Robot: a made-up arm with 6 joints. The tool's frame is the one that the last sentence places. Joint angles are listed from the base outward.
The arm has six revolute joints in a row. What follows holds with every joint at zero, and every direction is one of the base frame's.
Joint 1 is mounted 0.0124 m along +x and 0.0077 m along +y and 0.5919 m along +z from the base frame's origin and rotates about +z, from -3.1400 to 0.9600 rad.
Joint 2 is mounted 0.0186 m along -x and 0.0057 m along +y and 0.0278 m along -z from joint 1 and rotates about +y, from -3.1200 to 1.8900 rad.
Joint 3 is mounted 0.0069 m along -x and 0.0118 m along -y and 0.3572 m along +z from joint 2 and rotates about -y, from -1.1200 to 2.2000 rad.
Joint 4 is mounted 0.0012 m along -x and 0.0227 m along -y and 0.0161 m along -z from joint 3 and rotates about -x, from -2.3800 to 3.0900 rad.
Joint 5 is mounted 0.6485 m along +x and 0.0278 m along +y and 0.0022 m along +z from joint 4 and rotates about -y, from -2.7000 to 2.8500 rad.
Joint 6 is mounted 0.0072 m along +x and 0.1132 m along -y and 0.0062 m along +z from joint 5 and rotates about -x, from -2.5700 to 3.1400 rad.
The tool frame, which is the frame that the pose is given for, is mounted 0.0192 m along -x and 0.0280 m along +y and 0.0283 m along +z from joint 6; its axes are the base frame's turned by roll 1.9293, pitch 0.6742 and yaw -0.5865 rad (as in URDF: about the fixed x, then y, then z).
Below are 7 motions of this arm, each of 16 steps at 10 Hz.
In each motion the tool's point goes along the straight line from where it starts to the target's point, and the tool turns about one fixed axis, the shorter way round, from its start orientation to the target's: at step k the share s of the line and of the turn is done. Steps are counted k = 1, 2, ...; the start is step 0. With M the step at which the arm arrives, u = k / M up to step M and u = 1 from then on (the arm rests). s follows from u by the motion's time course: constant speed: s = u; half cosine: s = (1 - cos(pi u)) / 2; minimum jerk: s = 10 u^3 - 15 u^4 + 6 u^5.
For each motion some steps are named. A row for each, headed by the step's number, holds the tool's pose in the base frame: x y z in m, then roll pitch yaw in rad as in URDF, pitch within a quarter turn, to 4 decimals.
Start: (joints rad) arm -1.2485 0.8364 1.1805 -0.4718 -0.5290 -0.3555
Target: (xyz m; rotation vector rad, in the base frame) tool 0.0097 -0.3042 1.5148 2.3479 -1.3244 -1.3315
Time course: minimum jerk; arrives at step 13
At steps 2, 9, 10, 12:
2: 0.1763 -0.8316 1.0377 3.0694 0.9642 -0.7722
9: 0.0394 -0.3983 1.4296 2.5353 0.7445 -1.2182
10: 0.0241 -0.3500 1.4734 2.4921 0.7121 -1.2510
12: 0.0104 -0.3064 1.5128 2.4554 0.6821 -1.2782

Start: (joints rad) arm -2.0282 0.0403 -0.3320 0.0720 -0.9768 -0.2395
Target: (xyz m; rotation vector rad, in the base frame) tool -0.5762 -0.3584 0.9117 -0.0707 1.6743 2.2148
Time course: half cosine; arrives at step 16
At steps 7, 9, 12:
7: -0.4383 -0.4508 0.7838 0.6078 0.8004 2.3696
9: -0.4833 -0.4206 0.8256 0.8849 0.6556 2.6036
12: -0.5424 -0.3810 0.8804 1.1453 0.4118 2.8014

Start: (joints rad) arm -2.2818 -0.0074 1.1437 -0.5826 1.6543 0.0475
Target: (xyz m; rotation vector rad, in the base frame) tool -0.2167 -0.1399 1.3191 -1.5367 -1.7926 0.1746
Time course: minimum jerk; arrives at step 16
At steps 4, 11, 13, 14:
4: -0.2189 -0.1542 1.4452 -1.7839 -0.6404 2.2556
11: -0.2171 -0.1428 1.3444 -2.3359 -0.4641 1.7061
13: -0.2168 -0.1407 1.3260 -2.4410 -0.4619 1.6014
14: -0.2167 -0.1402 1.3214 -2.4672 -0.4629 1.5753

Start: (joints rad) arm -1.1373 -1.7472 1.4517 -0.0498 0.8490 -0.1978
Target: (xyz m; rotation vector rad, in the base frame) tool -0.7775 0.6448 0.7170 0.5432 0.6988 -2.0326
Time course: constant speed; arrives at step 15
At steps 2, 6, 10, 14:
2: -0.5222 0.8278 0.4940 -0.6300 0.1551 2.5156
6: -0.6007 0.7715 0.5626 -0.6411 0.3417 2.9283
10: -0.6793 0.7152 0.6312 -0.5665 0.5159 -2.9083
14: -0.7579 0.6589 0.6998 -0.3991 0.6397 -2.4010

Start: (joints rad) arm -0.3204 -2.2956 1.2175 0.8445 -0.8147 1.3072
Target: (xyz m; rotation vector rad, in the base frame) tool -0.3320 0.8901 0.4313 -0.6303 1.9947 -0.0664
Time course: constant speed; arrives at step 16
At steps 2, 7, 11, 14, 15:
2: -0.7613 0.3040 0.1171 -2.9795 0.6238 -2.4652
7: -0.6080 0.5133 0.2293 -2.8653 0.7456 -2.4129
11: -0.4853 0.6808 0.3191 -2.7568 0.8389 -2.3516
14: -0.3933 0.8064 0.3864 -2.6614 0.9052 -2.2907
15: -0.3627 0.8482 0.4089 -2.6264 0.9264 -2.2669

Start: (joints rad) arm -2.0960 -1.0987 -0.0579 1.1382 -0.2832 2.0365
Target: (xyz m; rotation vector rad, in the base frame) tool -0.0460 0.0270 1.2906 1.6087 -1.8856 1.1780
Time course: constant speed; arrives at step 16
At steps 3, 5, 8, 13, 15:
3: -0.0328 0.0847 1.2831 -2.5390 -1.2299 -0.8401
5: -0.0348 0.0758 1.2842 -2.4773 -1.1715 -1.0788
8: -0.0379 0.0625 1.2860 -2.4556 -1.0782 -1.3702
13: -0.0429 0.0403 1.2889 -2.5250 -0.9274 -1.7651
15: -0.0450 0.0314 1.2900 -2.5742 -0.8729 -1.9076

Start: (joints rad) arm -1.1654 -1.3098 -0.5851 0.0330 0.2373 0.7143
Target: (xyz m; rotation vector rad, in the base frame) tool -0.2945 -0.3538 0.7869 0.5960 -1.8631 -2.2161
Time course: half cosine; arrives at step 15
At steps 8, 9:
8: -0.1677 -0.2515 0.9114 1.7645 -0.0564 -2.4164
9: -0.1966 -0.2749 0.8829 1.6967 0.0073 -2.4813

